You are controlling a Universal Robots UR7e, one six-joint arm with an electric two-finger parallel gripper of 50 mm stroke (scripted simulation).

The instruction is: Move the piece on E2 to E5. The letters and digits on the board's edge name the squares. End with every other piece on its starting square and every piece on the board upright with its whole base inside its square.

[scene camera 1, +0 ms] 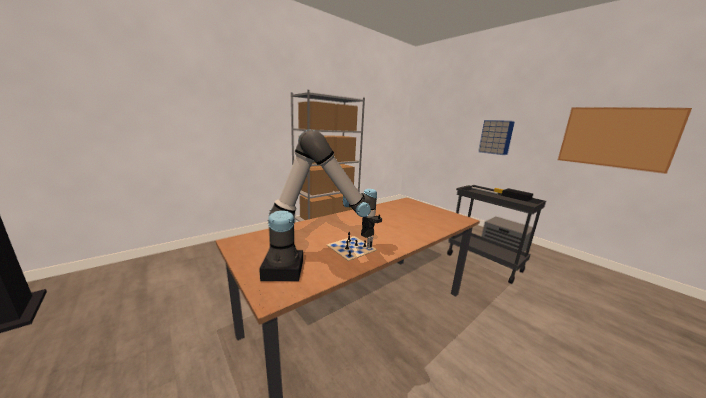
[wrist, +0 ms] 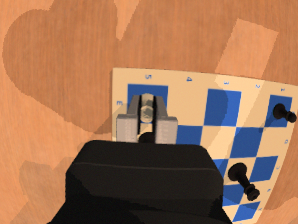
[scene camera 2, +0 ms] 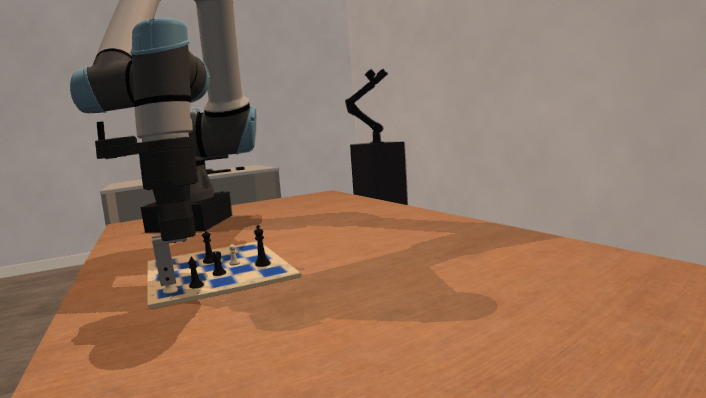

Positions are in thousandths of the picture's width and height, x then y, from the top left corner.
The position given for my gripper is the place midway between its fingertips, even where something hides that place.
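What you'd see here is my gripper (scene camera 2: 239,710), and you'd get my gripper in the wrist view (wrist: 492,480) too.
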